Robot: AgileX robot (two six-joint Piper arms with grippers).
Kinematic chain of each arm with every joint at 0, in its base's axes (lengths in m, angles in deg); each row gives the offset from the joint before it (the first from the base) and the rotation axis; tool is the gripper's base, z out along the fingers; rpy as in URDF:
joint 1: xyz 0 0 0.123 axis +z
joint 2: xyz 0 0 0 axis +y
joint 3: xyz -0.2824 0 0.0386 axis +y
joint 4: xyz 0.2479 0 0.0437 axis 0.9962 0 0.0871
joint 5: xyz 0 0 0 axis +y
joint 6: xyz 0.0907 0 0.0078 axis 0.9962 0 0.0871
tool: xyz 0 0 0 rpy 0 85 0
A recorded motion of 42 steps. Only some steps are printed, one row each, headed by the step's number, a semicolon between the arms.
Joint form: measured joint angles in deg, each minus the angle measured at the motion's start. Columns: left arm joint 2, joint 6, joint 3, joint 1, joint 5, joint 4; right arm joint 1, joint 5, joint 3, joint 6, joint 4, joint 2.
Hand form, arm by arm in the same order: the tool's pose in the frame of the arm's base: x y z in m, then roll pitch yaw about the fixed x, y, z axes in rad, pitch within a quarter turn. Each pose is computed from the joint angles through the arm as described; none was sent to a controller.
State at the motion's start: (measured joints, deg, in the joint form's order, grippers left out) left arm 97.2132 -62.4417 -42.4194 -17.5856 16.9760 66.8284; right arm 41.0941 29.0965 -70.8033 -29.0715 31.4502 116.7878
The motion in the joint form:
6: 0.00 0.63 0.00 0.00 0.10 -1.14; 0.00 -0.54 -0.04 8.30 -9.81 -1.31
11: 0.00 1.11 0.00 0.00 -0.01 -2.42; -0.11 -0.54 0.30 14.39 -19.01 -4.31
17: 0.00 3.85 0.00 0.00 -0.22 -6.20; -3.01 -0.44 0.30 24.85 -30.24 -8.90
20: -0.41 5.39 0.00 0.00 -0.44 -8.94; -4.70 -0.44 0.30 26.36 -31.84 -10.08
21: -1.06 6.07 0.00 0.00 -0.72 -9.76; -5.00 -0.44 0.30 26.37 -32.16 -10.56
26: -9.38 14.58 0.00 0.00 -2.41 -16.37; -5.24 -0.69 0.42 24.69 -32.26 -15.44
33: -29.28 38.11 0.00 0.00 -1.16 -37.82; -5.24 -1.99 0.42 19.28 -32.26 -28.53
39: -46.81 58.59 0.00 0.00 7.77 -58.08; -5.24 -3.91 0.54 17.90 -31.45 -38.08
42: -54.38 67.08 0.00 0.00 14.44 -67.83; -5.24 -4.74 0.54 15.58 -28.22 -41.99
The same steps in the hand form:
6: 0.2935 -0.0673 0.1474 2.8397 0.5617 2.7772; 0.2902 0.2744 0.1361 2.9761 0.4153 -2.3951
11: 0.2930 -0.0676 0.1470 2.8532 0.5608 2.7935; 0.2923 0.2664 0.1538 3.0688 0.4427 -2.3549
17: 0.2917 -0.0684 0.1461 2.8776 0.5508 2.8156; 0.3071 0.2419 0.1844 -3.1212 0.5052 -2.4139
20: 0.2907 -0.0690 0.1475 2.9009 0.5535 2.8399; 0.3138 0.2309 0.1924 -3.1074 0.5250 -2.4448
21: 0.2903 -0.0694 0.1508 2.9085 0.5646 2.8423; 0.3147 0.2287 0.1957 -3.1014 0.5331 -2.4443
26: 0.2824 -0.0709 0.1925 2.9224 0.6955 2.7973; 0.3095 0.2229 0.2281 -3.0714 0.6185 -2.4066
33: 0.2387 -0.0630 0.2808 2.9162 0.9583 2.7217; 0.2832 0.2039 0.3134 -2.9213 0.8521 -2.2350
39: 0.1751 -0.0494 0.3320 2.9427 1.0818 2.6820; 0.2545 0.1839 0.3706 -2.8006 1.0374 -2.1249
42: 0.1413 -0.0457 0.3440 3.0208 1.0989 2.6890; 0.2394 0.1757 0.3927 -2.7687 1.1217 -2.0807

